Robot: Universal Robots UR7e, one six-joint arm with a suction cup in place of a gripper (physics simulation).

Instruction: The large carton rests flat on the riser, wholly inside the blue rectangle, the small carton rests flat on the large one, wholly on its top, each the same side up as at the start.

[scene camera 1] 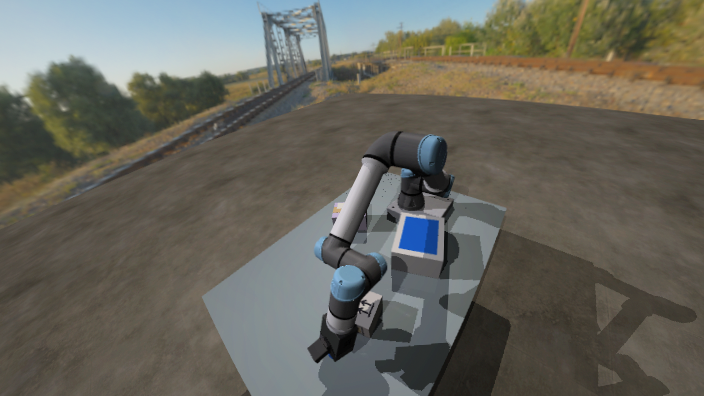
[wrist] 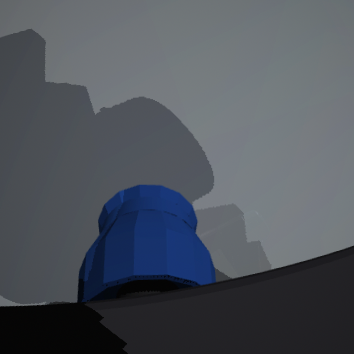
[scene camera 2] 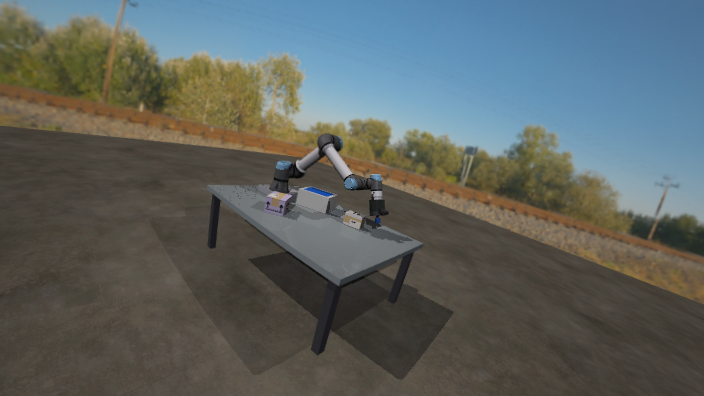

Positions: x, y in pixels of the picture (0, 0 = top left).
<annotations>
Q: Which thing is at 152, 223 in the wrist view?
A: My suction cup.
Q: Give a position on a small carton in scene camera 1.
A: At 371, 305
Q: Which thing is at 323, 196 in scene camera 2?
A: A grey riser.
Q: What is my suction cup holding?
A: Nothing.
</annotations>
